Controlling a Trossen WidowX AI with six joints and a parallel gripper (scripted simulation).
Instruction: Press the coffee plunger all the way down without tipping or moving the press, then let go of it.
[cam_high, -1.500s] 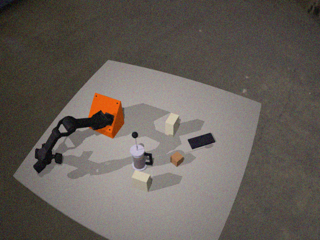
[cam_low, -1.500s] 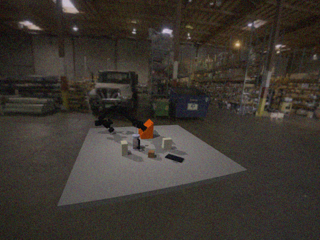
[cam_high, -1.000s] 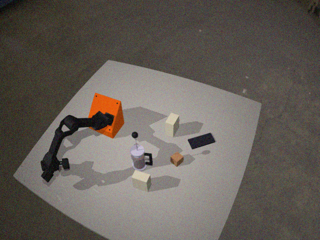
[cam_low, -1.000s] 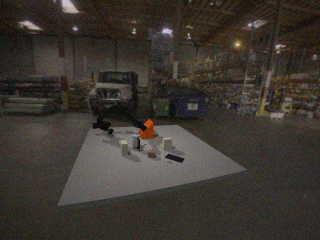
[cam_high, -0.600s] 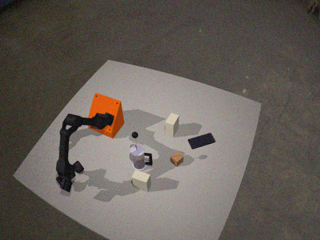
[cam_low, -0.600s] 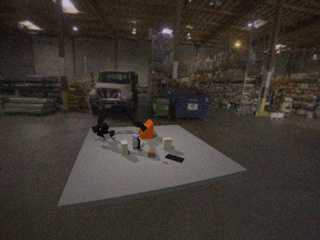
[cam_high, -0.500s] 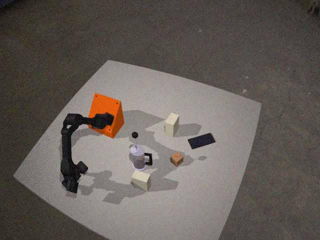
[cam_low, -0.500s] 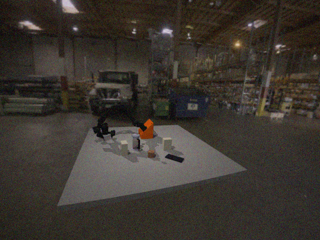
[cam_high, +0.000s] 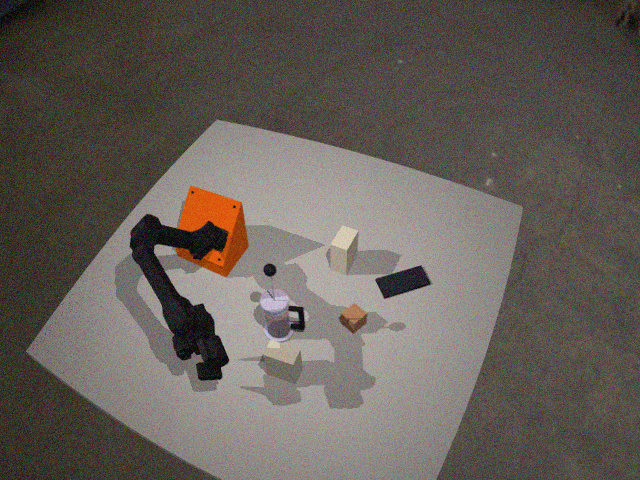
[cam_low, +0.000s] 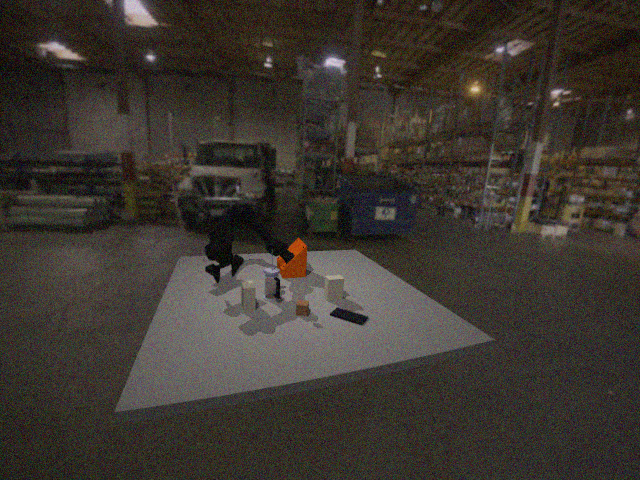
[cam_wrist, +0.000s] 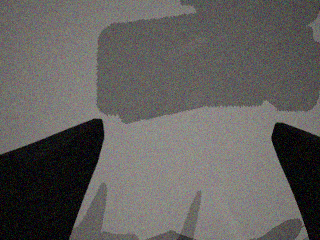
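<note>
Now: the coffee press 110 mm ahead of my gripper tip, 220 mm to the left of it and 60 mm above it. Round my gripper tip: flat black slab 330 mm ahead, 520 mm to the left, 60 mm below.
</note>
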